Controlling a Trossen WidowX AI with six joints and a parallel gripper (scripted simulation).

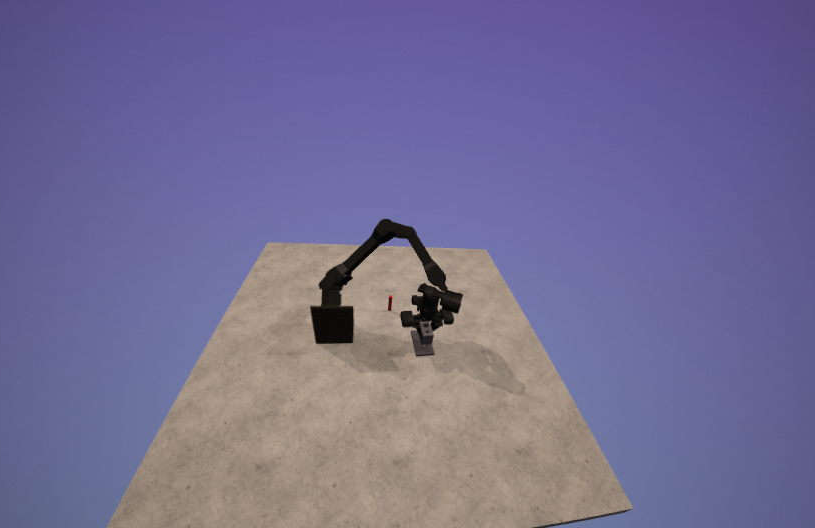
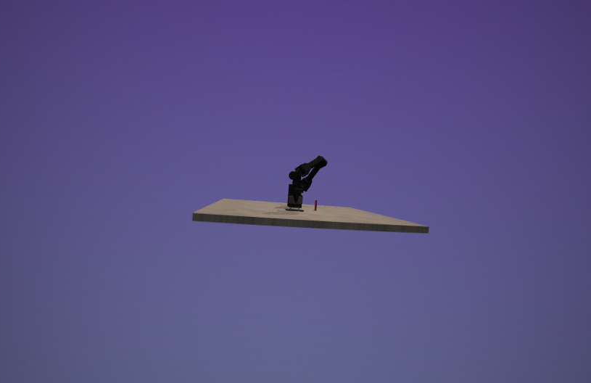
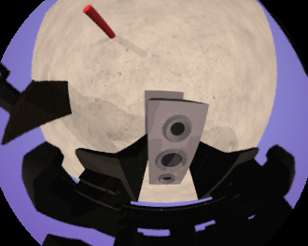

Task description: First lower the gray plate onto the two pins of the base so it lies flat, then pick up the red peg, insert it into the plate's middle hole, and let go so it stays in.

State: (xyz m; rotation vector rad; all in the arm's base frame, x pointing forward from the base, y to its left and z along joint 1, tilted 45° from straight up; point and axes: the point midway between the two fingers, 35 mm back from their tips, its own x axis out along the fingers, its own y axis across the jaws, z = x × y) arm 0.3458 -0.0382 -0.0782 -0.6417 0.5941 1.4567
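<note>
The red peg lies 110 mm behind my gripper tip, 190 mm to the left of it and 20 mm below it. Round my gripper tip: gray plate: 30 mm above.
</note>
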